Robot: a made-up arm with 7 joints.
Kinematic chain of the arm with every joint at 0, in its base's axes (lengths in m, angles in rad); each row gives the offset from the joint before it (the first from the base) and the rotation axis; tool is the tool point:
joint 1: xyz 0 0 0.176 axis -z
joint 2: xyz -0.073 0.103 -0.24 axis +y
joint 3: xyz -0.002 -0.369 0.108 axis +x
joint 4: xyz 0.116 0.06 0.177 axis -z
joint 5: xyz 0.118 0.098 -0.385 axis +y
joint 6: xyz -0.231 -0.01 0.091 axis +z
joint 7: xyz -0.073 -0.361 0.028 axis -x
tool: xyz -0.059 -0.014 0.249
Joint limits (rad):
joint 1: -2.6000..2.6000
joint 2: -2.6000..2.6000
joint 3: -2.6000..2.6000
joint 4: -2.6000..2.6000
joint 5: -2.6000..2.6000
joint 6: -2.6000..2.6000
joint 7: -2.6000..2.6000
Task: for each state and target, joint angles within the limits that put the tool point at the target. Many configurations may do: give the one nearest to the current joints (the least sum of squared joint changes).
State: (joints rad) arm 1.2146 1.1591 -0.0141 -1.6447 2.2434 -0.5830 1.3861
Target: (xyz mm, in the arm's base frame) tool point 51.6 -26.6 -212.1
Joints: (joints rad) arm 1.3053 1.4519 -0.5729 -1.4574 1.6826 -0.0745 1.8991
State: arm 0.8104 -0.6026 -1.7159 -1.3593 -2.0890 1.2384 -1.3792
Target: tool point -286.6 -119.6 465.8
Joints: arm 0.9776 -0.8156 -1.9946 -1.1525 -2.1021 0.9623 -1.2708
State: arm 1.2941 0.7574 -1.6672 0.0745 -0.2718 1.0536 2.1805
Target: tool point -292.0 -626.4 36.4
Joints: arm 0.7883 0.7894 -1.7672 -0.0473 -0.7483 0.6406 2.5948
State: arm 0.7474 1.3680 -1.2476 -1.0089 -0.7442 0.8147 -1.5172
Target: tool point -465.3 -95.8 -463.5
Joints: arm 0.4750 1.7438 -1.5573 -1.3680 -0.4893 1.1675 -1.7923
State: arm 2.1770 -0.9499 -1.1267 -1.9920 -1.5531 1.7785 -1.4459
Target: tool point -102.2 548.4 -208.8
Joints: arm 2.0152 -1.1367 -1.0130 -1.9980 -1.6702 2.4394 -1.4141
